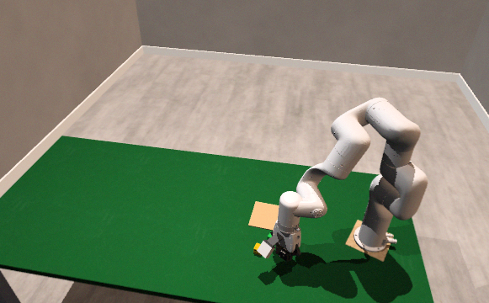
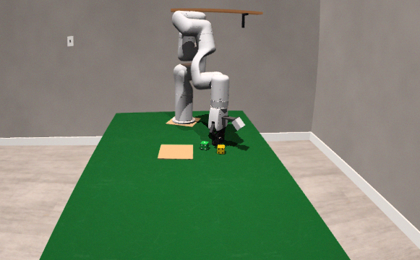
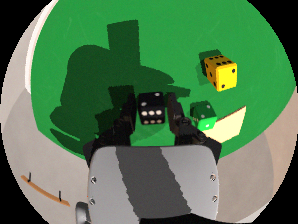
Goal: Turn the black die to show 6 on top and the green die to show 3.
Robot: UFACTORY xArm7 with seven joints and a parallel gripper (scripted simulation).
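Right now my hand is 10 mm above the black die. From my hand the other things lie so: green die 50 mm ahead, 60 mm to the right, 10 mm below; tan mat 90 mm ahead, 180 mm to the right, 20 mm below; yellow die 100 mm ahead, 10 mm below.
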